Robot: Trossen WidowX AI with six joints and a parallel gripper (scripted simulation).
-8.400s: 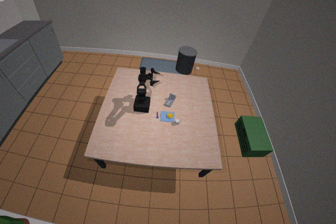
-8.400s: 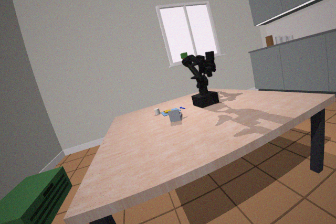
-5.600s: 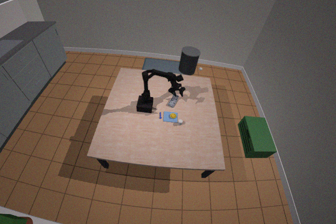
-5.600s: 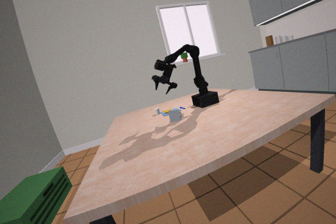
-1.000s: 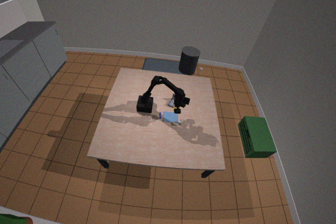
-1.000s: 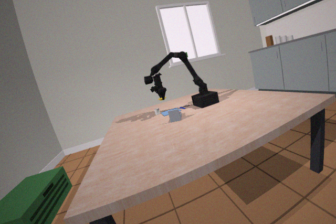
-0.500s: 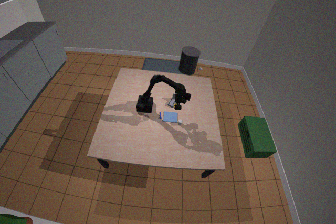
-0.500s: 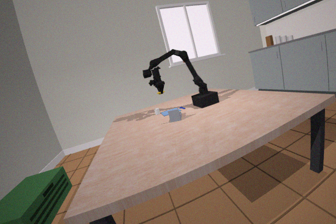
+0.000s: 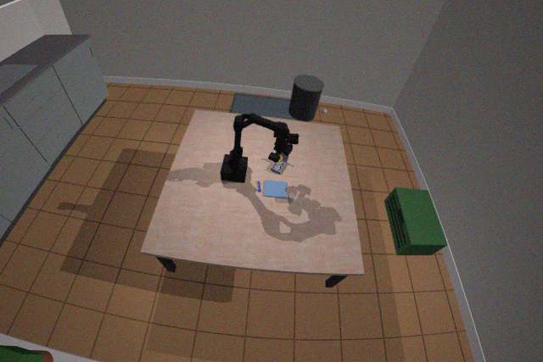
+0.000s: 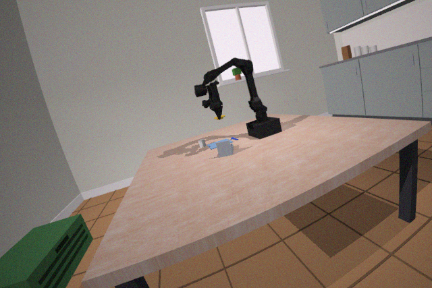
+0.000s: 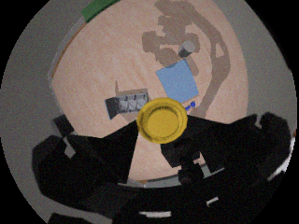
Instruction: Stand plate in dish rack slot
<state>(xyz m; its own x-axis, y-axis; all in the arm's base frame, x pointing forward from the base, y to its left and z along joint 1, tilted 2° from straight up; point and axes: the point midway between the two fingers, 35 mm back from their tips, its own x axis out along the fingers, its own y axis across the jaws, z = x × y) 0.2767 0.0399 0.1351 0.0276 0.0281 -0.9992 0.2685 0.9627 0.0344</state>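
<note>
My gripper tip is 20 mm short of the grey dish rack, 90 mm to the right of it and 160 mm above it. The rest, counted from my gripper tip: yellow plate (10 mm above); small blue utensil (80 mm behind, 130 mm to the right, 180 mm below); light blue mat (30 mm ahead, 110 mm to the right, 180 mm below).
</note>
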